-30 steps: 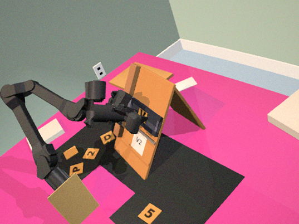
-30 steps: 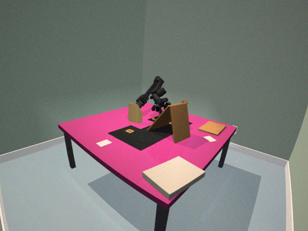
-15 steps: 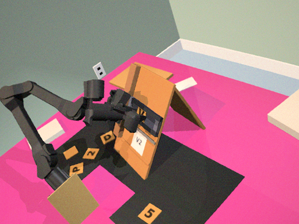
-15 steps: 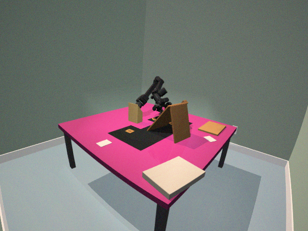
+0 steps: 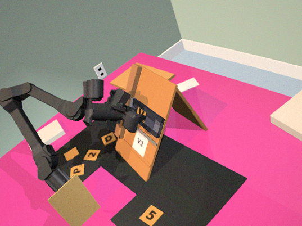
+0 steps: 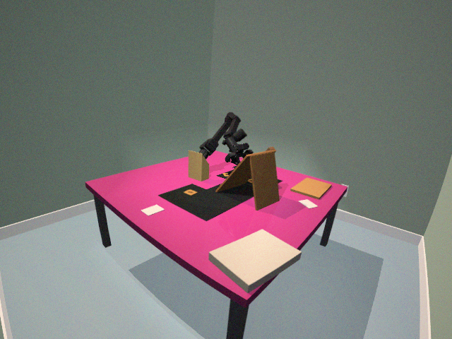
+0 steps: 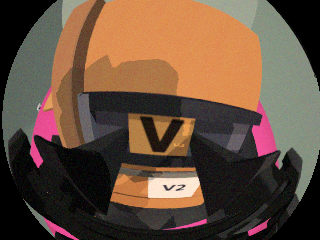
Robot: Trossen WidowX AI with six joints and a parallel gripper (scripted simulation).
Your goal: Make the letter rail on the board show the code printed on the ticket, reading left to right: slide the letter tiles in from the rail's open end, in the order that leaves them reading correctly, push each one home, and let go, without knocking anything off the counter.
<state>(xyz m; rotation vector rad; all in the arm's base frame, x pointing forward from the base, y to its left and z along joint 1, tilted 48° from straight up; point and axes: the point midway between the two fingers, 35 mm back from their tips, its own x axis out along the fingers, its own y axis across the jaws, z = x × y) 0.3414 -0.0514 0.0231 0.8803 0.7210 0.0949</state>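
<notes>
My gripper tip is now 6 cm past the white ticket, 2 cm to the left of it and 8 cm above it. From my gripper tip the other things lie so: white block 23 cm behind, 54 cm to the left, 15 cm below; then orange flat panel 31 cm ahead, 38 cm to the left, 16 cm below; then black mat 16 cm behind, 1 cm to the left, 16 cm below.
</notes>
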